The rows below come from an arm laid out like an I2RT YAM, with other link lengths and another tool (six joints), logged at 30 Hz.
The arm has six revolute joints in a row. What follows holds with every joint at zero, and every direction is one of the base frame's.
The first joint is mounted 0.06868 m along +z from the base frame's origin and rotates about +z.
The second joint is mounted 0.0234 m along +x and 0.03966 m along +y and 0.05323 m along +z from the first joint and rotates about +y.
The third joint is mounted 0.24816 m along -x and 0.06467 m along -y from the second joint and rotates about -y.
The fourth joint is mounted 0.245 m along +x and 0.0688 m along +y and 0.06 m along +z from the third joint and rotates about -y.
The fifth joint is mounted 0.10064 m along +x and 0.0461 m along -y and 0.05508 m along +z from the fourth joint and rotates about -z.
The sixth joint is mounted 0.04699 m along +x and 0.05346 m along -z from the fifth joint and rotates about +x.
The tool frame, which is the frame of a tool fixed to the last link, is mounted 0.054 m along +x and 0.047 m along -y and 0.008 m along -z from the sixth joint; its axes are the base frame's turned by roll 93.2, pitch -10.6 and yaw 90 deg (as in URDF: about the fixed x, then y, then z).
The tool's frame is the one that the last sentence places.
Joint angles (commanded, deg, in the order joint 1, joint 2, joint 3, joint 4, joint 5, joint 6), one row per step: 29.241, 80.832, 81.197, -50.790, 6.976, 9.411; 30.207, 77.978, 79.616, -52.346, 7.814, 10.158; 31.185, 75.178, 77.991, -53.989, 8.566, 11.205; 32.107, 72.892, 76.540, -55.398, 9.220, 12.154; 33.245, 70.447, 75.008, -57.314, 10.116, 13.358; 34.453, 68.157, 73.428, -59.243, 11.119, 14.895; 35.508, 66.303, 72.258, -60.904, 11.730, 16.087; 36.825, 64.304, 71.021, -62.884, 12.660, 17.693; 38.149, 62.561, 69.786, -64.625, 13.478, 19.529; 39.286, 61.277, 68.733, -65.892, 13.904, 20.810; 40.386, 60.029, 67.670, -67.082, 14.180, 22.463
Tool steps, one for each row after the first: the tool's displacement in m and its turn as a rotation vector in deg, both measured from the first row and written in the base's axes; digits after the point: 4 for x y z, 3 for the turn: -0.0147, -0.0032, 0.0028, -0.246, 0.075, -0.138; -0.0295, -0.0068, 0.0041, -0.350, 0.385, -0.438; -0.0420, -0.0097, 0.0039, -0.513, 0.786, -0.657; -0.0565, -0.0133, 0.0027, -0.931, 1.469, -1.005; -0.0707, -0.0172, 0.0001, -1.372, 2.301, -1.607; -0.0823, -0.0201, -0.0019, -1.652, 3.012, -1.855; -0.0953, -0.0236, -0.0042, -2.073, 3.793, -2.358; -0.1071, -0.0266, -0.0075, -2.332, 4.627, -2.972; -0.1161, -0.0283, -0.0108, -2.570, 5.384, -3.110; -0.1249, -0.0299, -0.0145, -2.507, 6.237, -3.504
